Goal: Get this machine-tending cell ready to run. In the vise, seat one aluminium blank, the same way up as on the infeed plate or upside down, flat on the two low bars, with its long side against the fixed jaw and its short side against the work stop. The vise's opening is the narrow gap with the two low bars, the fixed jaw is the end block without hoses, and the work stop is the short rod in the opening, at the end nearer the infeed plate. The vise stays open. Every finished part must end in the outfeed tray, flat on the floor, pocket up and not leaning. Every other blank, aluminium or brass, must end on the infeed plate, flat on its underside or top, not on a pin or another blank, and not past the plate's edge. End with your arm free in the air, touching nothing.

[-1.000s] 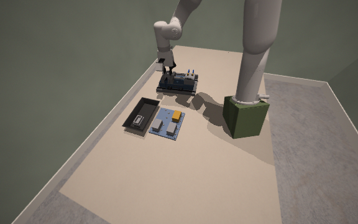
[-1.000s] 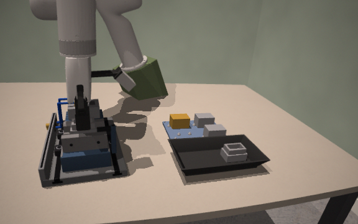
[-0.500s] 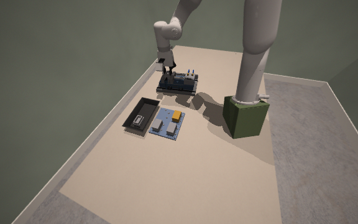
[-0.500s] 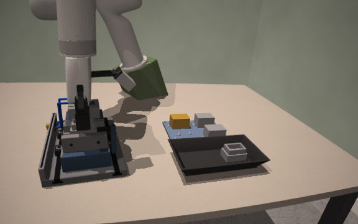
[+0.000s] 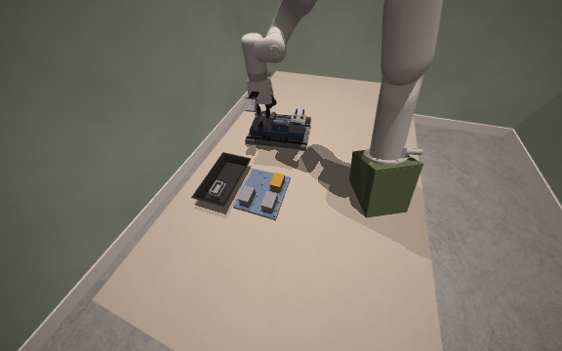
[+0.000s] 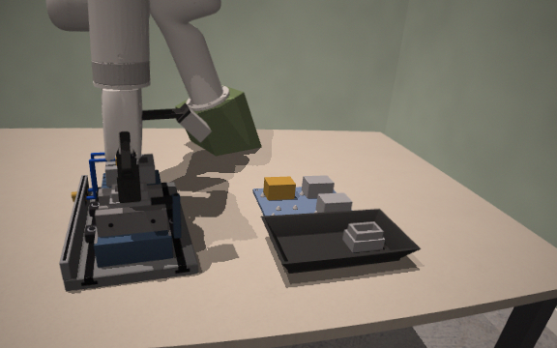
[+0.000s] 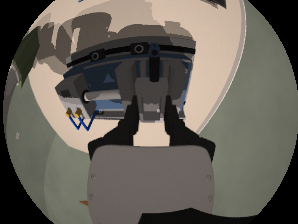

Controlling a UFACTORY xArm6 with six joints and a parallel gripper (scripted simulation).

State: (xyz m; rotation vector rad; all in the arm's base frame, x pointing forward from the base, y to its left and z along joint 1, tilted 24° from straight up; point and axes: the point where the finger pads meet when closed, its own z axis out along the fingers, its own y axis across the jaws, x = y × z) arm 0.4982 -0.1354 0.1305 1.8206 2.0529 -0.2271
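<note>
My gripper is now 8 cm above the vise, 7 cm past it and 1 cm to the left of it. From my hand the other things lie so: brass blank (29 cm to the left, 16 cm behind, 10 cm below).
</note>
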